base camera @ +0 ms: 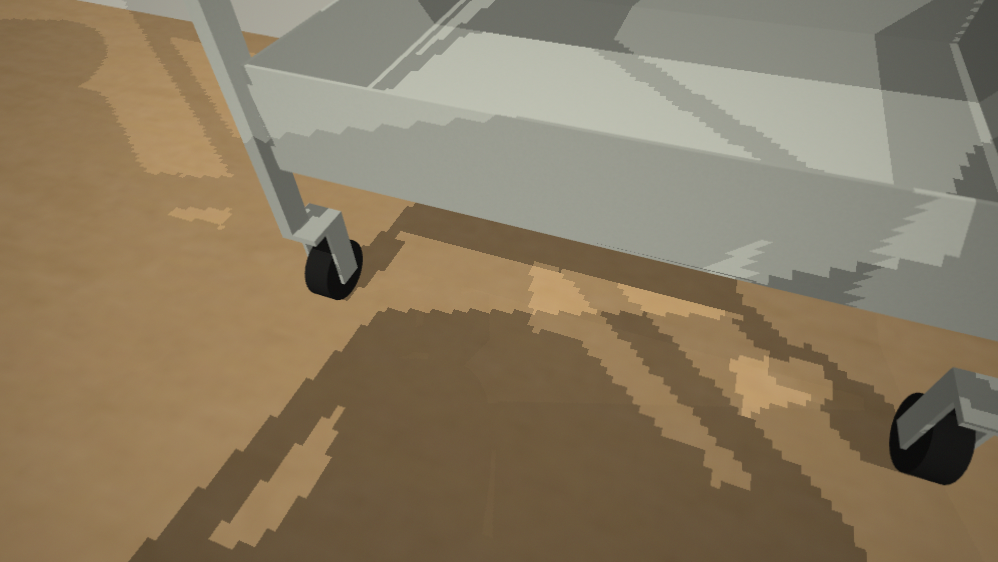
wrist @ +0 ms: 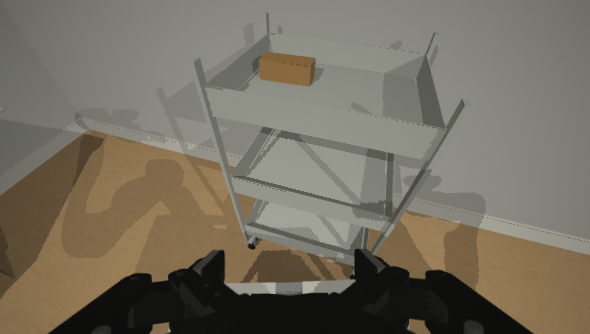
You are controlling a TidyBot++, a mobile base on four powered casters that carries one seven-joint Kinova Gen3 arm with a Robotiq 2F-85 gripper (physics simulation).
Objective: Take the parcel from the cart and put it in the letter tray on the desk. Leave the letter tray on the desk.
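Places are measured from the arm's base along level axes (x ahead, y right, z down), in metres.
Pixels of known places: gripper, fingertip midpoint: (wrist: pixel 289 264).
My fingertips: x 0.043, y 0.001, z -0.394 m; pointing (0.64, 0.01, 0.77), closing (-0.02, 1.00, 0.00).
Observation:
Ahead of a thing's pixels: the offset from my fingertips to its top centre. "*": to the spot under its first point.
The parcel {dx +0.521, dy +0.004, dz +0.076 m} (wrist: pixel 286 71) is an orange-brown box. It sits in the top tray of the cart, toward the left and back in the wrist view. The cart (wrist: pixel 320 117) (base camera: pixel 558 164) is light grey with three tray levels, corner posts and black casters; its lowest tray and two casters show large in the base camera view. My gripper (wrist: pixel 289 264) is open and empty. Its fingers are at the bottom of the wrist view, apart from the cart and the parcel. The desk and the letter tray do not show in either view.
A grey wall (wrist: pixel 525 125) stands behind the cart, with a pale baseboard (wrist: pixel 505 223) along the floor. Another wall (wrist: pixel 30 75) meets it in a corner at the left. Caster wheels {* dx +0.356, dy -0.143, dz +0.753 m} (base camera: pixel 333 269) (wrist: pixel 252 244) stand on the wooden floor, and shadows fall across it.

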